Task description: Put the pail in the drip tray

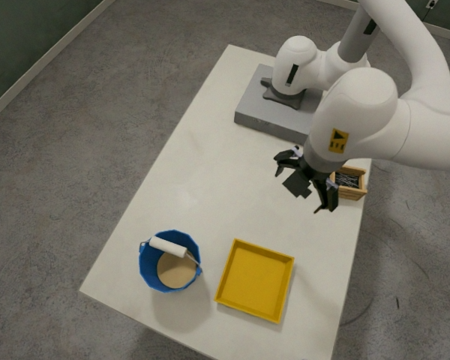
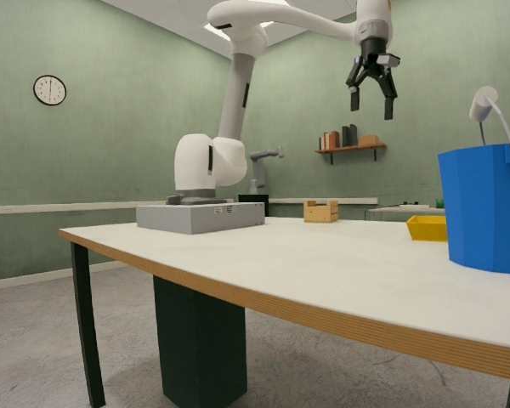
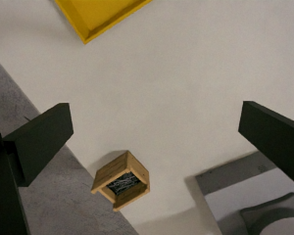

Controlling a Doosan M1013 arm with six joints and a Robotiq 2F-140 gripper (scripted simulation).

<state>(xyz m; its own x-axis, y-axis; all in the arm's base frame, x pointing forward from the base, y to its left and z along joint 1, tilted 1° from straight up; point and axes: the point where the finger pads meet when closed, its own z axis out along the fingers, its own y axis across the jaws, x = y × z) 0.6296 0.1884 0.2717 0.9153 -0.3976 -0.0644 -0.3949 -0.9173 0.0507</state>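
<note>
Right now the blue pail is 29 cm ahead of my hand, 27 cm to the right of it and 21 cm below it. The rest, counted from my hand: yellow drip tray (22 cm ahead, 34 cm below); small wooden box (30 cm behind, 21 cm to the left, 32 cm below).
</note>
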